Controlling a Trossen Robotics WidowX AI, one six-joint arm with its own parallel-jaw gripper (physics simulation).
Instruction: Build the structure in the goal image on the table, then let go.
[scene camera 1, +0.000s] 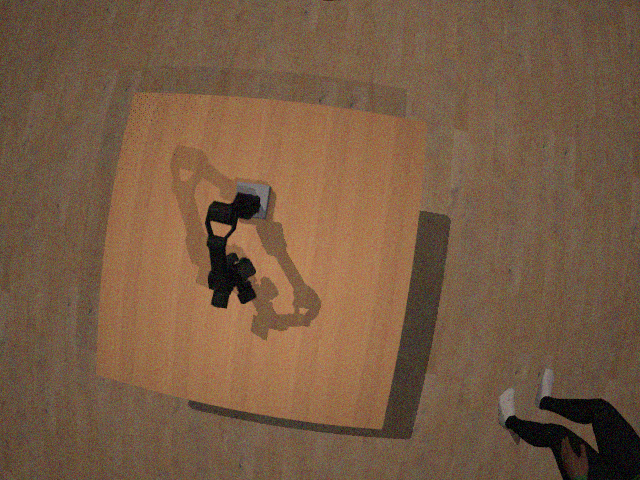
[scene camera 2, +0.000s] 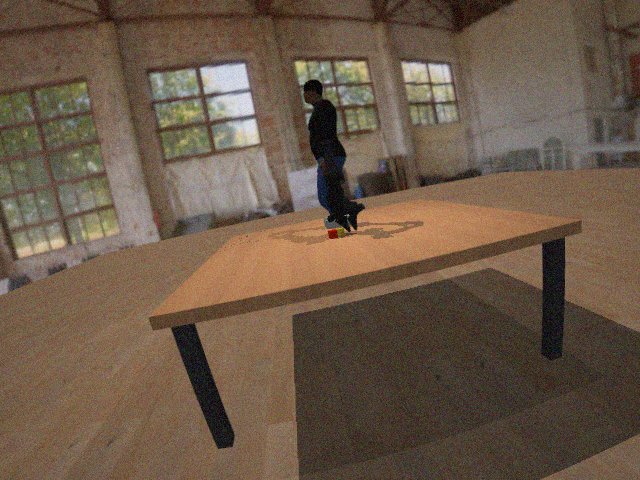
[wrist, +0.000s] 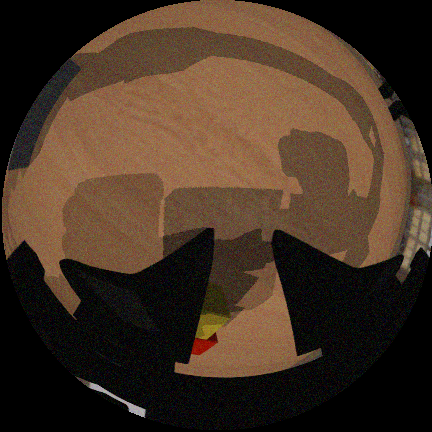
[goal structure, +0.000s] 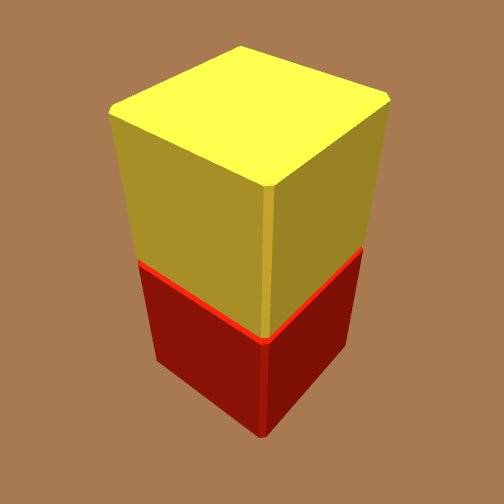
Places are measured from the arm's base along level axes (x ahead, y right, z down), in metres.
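Pixels of known places: gripper, fingertip midpoint: (scene camera 1: 247, 278) (scene camera 2: 353, 231) (wrist: 243, 235); arm's base, link origin: (scene camera 1: 250, 204).
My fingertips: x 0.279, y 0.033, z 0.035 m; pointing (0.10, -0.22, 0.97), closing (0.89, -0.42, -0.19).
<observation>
Ahead of a thing's pixels: the offset from my fingertips to its top centre. Level surfaces: height alone.
A yellow block @(dx -0.007, dy +0.060, dz -0.025 m) (scene camera 2: 340, 231) (wrist: 212, 325) and a red block @(dx +0.002, dy +0.094, dz -0.025 m) (scene camera 2: 332, 234) (wrist: 203, 346) are close together on the table @(dz +0.008 m) (scene camera 1: 336, 258) (scene camera 2: 248, 273). In the wrist view the left finger hides part of both, and the yellow one's upper face is in shadow. My gripper (scene camera 2: 351, 229) (wrist: 243, 235) points down low over the table, to the right of the blocks in scene camera 2. Its fingers are part-way apart with a gap between the tips, and no block shows held there. In scene camera 1 the dark arm hides the blocks, and the fingertips cannot be made out.
The arm's grey base plate (scene camera 1: 263, 192) (scene camera 2: 329, 224) stands behind the blocks in scene camera 2. A person (scene camera 1: 594, 428) (scene camera 2: 324, 129) in black is off the table on the floor. Shadows of the arm lie across the table top.
</observation>
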